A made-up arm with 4 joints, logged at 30 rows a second.
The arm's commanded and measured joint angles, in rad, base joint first. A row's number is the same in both.
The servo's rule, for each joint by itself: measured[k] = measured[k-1] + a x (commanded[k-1-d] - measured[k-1]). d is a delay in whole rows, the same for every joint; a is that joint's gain. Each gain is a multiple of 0.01, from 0.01 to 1. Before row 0 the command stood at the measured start. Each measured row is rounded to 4 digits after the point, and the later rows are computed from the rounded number. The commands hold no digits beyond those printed.
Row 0, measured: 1.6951, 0.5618, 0.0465, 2.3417
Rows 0 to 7, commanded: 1.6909, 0.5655, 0.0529, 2.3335; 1.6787, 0.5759, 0.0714, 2.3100; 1.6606, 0.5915, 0.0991, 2.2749; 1.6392, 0.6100, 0.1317, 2.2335; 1.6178, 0.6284, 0.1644, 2.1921; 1.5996, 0.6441, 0.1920, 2.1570; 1.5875, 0.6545, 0.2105, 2.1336; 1.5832, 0.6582, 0.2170, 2.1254
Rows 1 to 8, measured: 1.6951, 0.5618, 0.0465, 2.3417; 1.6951, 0.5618, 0.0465, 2.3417; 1.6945, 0.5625, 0.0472, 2.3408; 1.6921, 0.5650, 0.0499, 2.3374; 1.6874, 0.5700, 0.0553, 2.3305; 1.6802, 0.5776, 0.0637, 2.3198; 1.6708, 0.5873, 0.0748, 2.3058; 1.6601, 0.5981, 0.0877, 2.2894
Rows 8 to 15, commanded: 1.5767, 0.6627, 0.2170, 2.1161; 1.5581, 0.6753, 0.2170, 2.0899; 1.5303, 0.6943, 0.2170, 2.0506; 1.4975, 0.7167, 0.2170, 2.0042; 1.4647, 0.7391, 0.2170, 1.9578; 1.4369, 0.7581, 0.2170, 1.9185; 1.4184, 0.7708, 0.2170, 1.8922; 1.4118, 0.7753, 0.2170, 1.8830
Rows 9 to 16, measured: 1.6492, 0.6088, 0.1012, 2.2723; 1.6393, 0.6182, 0.1139, 2.2561; 1.6299, 0.6267, 0.1252, 2.2407; 1.6191, 0.6359, 0.1353, 2.2241; 1.6058, 0.6470, 0.1443, 2.2050; 1.5896, 0.6602, 0.1523, 2.1829; 1.5709, 0.6752, 0.1594, 2.1581; 1.5508, 0.6910, 0.1657, 2.1317
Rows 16 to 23, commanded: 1.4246, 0.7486, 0.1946, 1.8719; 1.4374, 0.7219, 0.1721, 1.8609; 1.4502, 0.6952, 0.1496, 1.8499; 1.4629, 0.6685, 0.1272, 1.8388; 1.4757, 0.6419, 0.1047, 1.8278; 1.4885, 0.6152, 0.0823, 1.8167; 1.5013, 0.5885, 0.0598, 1.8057; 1.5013, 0.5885, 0.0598, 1.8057
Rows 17 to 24, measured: 1.5309, 0.7062, 0.1713, 2.1054; 1.5130, 0.7193, 0.1763, 2.0809; 1.4997, 0.7249, 0.1783, 2.0579; 1.4904, 0.7243, 0.1776, 2.0362; 1.4844, 0.7188, 0.1745, 2.0157; 1.4812, 0.7092, 0.1693, 1.9962; 1.4804, 0.6964, 0.1622, 1.9777; 1.4816, 0.6810, 0.1534, 1.9600
